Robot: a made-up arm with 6 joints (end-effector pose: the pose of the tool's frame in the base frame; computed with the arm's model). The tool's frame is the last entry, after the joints. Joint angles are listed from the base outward.
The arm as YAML. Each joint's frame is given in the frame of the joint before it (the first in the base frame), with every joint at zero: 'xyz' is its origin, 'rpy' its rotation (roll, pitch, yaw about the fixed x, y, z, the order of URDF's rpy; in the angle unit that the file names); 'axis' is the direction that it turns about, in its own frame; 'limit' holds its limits. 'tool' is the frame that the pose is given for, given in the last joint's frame.
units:
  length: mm
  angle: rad
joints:
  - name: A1
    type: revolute
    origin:
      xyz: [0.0, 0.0, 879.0]
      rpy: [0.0, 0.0, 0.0]
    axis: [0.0, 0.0, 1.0]
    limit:
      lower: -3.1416
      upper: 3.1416
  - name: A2
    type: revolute
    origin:
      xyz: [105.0, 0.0, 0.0]
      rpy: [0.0, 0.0, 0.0]
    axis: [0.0, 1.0, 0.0]
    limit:
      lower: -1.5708
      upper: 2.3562
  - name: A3
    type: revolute
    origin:
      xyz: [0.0, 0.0, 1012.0]
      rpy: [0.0, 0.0, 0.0]
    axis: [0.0, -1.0, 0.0]
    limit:
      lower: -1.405
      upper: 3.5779
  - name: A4
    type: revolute
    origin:
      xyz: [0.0, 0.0, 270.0]
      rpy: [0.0, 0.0, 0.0]
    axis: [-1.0, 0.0, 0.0]
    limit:
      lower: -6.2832
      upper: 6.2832
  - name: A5
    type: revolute
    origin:
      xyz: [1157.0, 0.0, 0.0]
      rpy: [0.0, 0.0, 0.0]
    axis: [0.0, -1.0, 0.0]
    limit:
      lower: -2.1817
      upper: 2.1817
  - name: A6
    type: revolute
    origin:
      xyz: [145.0, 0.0, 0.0]
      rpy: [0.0, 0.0, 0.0]
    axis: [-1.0, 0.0, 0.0]
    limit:
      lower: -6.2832
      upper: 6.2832
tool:
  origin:
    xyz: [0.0, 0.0, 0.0]
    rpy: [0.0, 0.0, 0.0]
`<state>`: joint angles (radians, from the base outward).
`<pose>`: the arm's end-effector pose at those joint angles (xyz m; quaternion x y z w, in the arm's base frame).
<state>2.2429 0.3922 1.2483 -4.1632 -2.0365 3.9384</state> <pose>-0.5065 0.8141 2.8601 0.7679 -0.0014 -0.0229 0.6402</pose>
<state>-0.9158 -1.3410 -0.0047 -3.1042 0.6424 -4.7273</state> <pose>-0.4672 0.6029 2.3903 0.4839 -0.5169 -0.0875 0.7007</pose>
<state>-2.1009 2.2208 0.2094 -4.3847 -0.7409 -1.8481</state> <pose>-0.4057 -0.5090 -1.0053 0.4814 0.6267 -0.5941 0.1500</pose>
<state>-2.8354 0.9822 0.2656 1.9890 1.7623 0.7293</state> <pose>-1.8084 -0.7081 0.8590 -0.5952 0.3364 -0.2416 0.6886</pose>
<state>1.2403 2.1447 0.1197 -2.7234 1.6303 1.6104</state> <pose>0.2421 0.5246 -0.7628 -0.6724 0.3927 -0.5318 0.3330</pose>
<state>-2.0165 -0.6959 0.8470 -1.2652 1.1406 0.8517</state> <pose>0.2398 0.7935 2.8813 -0.4053 -0.7898 -0.4592 0.0331</pose>
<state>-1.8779 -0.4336 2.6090 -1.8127 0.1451 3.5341</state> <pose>0.4765 1.5699 1.6622 0.5242 0.3778 0.5252 0.5537</pose>
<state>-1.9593 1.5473 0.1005 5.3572 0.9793 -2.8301</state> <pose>-0.6987 -1.4531 -0.2832 -0.1763 0.9465 0.1341 0.2347</pose>
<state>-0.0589 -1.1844 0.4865 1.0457 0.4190 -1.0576</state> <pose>-1.2541 0.1251 2.5134 -0.1533 -0.7904 0.1083 0.5831</pose>
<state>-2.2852 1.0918 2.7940 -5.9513 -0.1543 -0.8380</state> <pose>-0.3894 -0.4379 2.6019 -0.5402 -0.4626 -0.5565 0.4295</pose>
